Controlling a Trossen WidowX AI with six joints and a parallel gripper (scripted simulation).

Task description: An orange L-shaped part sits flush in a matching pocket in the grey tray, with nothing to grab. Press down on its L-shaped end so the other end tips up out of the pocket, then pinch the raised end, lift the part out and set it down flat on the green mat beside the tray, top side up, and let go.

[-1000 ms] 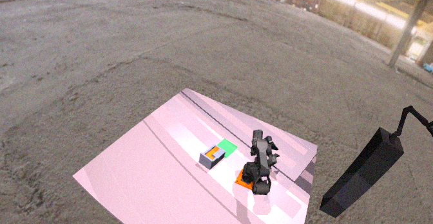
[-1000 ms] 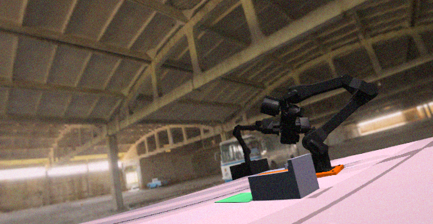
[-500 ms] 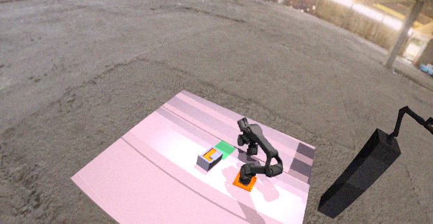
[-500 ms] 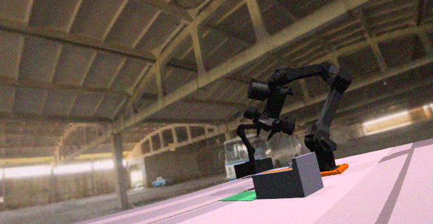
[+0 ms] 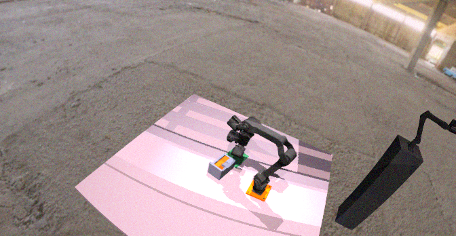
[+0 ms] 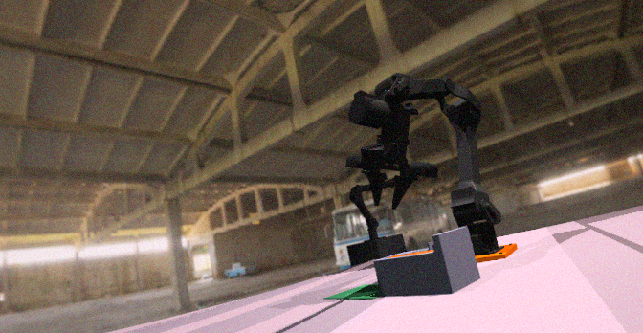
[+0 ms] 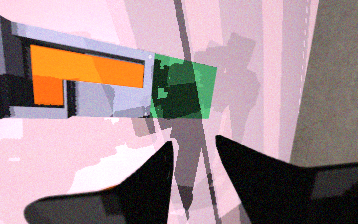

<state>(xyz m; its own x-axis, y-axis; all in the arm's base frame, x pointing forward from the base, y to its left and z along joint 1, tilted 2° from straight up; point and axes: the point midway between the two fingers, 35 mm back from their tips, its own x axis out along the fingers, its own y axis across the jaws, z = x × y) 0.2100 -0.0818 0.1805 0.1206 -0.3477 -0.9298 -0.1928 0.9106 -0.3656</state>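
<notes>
My gripper tip is 40 mm short of the orange L-shaped part, 100 mm to the right of it and 110 mm above it. Also, from my gripper tip: green mat (40 mm ahead, 60 mm to the right, 170 mm below).
</notes>
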